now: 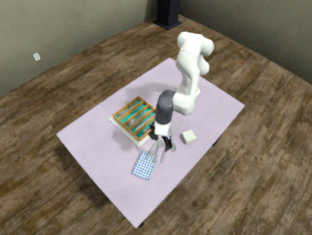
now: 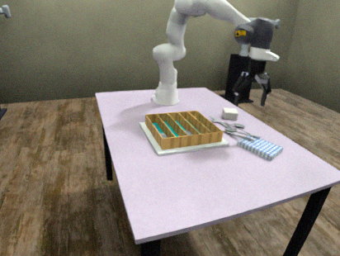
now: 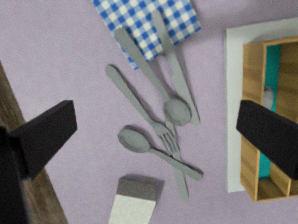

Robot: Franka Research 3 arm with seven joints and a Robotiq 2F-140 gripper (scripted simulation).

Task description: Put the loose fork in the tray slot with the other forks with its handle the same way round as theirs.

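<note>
Right now the knife is 16 cm below my hand, 4 cm to the right of it and 2 cm ahead of it. From my hand the other things lie so: white block 25 cm behind, 16 cm below, 8 cm to the left; then wooden tray 31 cm to the right, 14 cm below, 10 cm behind; then napkin 17 cm below, 13 cm ahead.
</note>
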